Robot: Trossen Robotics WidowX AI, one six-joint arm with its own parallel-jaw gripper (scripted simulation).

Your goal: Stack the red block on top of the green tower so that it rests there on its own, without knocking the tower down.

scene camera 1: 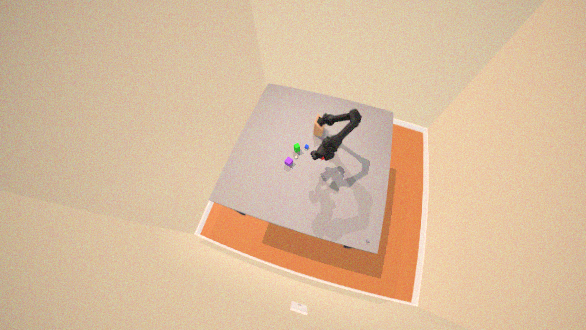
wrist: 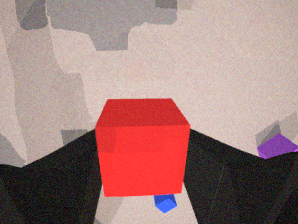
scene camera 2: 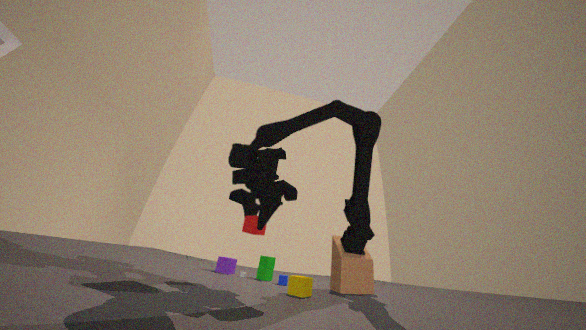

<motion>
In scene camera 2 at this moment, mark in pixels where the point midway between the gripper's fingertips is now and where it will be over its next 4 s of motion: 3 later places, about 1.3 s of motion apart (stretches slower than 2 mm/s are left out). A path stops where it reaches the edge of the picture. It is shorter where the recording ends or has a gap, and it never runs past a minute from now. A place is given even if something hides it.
My gripper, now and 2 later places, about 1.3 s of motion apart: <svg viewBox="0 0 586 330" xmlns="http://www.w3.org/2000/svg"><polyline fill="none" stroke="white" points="253,229 268,239 267,253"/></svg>
</motion>
